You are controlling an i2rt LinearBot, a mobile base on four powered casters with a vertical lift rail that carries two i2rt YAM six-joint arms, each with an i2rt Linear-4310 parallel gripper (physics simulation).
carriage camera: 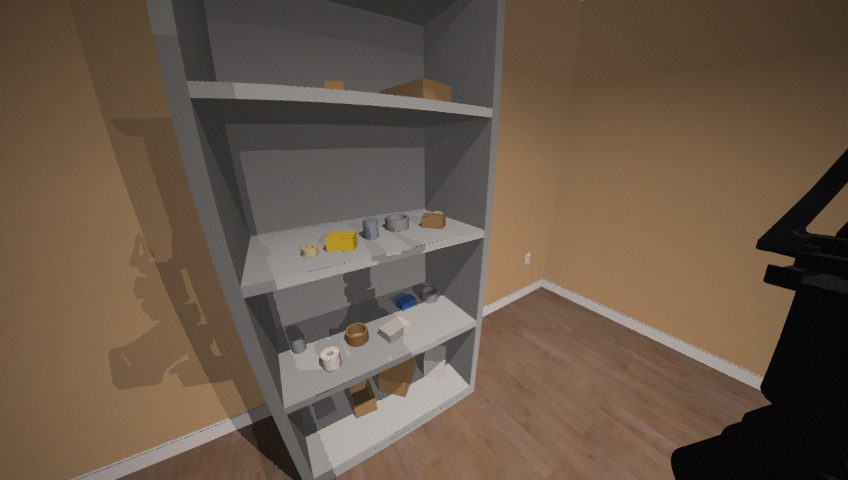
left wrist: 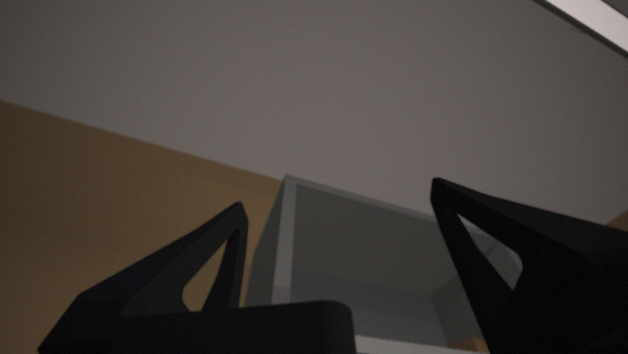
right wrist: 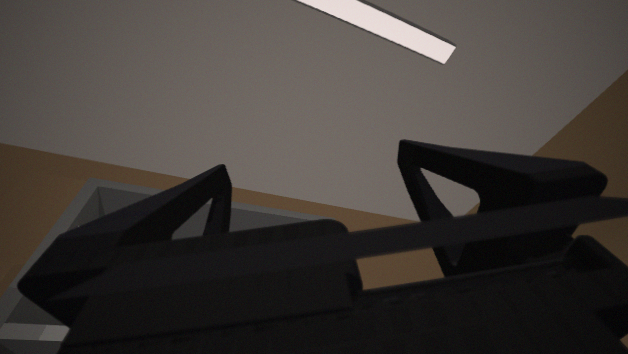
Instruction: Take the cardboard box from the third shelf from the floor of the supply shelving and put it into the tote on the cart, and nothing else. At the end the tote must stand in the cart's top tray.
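Places are measured from the left arm's base along level axes (x ahead, y left, z up), in centimetres.
Where they show: left gripper, fingertip midpoint: [left wrist: 335,200]; right gripper, fingertip midpoint: [right wrist: 313,162].
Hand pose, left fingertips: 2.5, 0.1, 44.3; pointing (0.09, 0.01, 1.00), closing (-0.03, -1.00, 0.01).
After its pixels a point has its place, as x, y, z.
The cardboard box [carriage camera: 433,220] @[90.6, -42.9, 14.8] is small and brown. It stands at the right end of the third shelf from the floor [carriage camera: 279,261] @[62.9, 8.0, 11.4] in the carriage view, with a small pale thing partly hidden behind it. The grey supply shelving [carriage camera: 494,172] @[87.4, -66.3, 34.3] [left wrist: 283,240] @[46.6, 13.3, 76.9] [right wrist: 55,235] @[46.9, 12.7, 79.7] stands upright against the wall. My left gripper [left wrist: 335,200] @[2.5, 0.1, 44.3] is open and empty, pointing up towards the ceiling, apart from the shelving. My right gripper [right wrist: 313,162] @[3.6, -61.8, 43.5] is open and empty, also tilted up, away from the box. The tote and the cart do not show in these views.
The third shelf also holds a pale yellow ring [carriage camera: 309,250] @[65.5, -0.8, 13.6], a yellow box [carriage camera: 340,242] @[69.3, -9.7, 14.5], a grey cylinder [carriage camera: 370,228] @[79.5, -18.4, 15.7] and a grey ring [carriage camera: 396,218] @[97.0, -27.5, 14.5]. Larger cardboard boxes sit above and below. My right arm [carriage camera: 815,333] @[2.3, -59.4, 30.3] fills the right edge of the carriage view. A ceiling lamp [right wrist: 400,31] @[21.2, -94.0, 120.0] hangs overhead.
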